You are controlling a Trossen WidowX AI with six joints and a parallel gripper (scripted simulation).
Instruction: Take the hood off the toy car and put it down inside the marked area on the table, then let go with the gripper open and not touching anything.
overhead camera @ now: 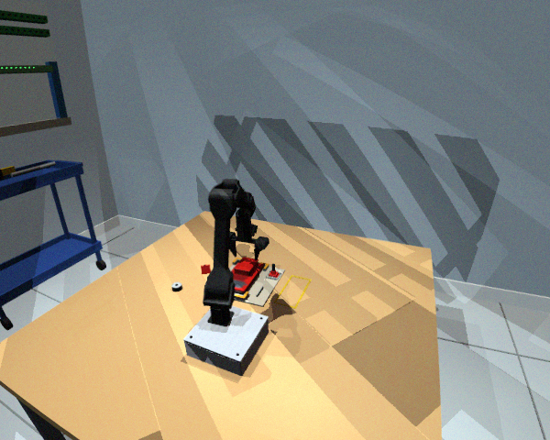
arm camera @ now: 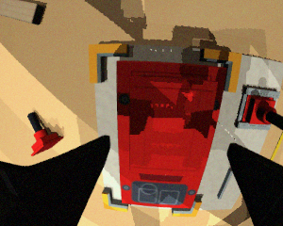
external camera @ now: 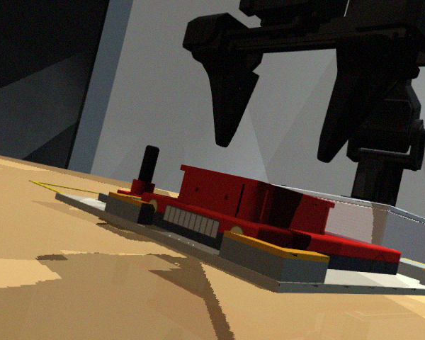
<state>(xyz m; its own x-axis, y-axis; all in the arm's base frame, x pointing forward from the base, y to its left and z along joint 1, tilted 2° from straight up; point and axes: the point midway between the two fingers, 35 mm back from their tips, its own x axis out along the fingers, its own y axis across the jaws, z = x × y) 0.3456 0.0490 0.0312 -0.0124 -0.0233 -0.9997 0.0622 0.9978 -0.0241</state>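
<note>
Right now my gripper tip is 3 cm above the red hood. From my gripper tip the other things lie so: black wheel 22 cm to the left, 18 cm behind, 6 cm below; then grey baseplate 6 cm below, 4 cm behind, 1 cm to the right.
</note>
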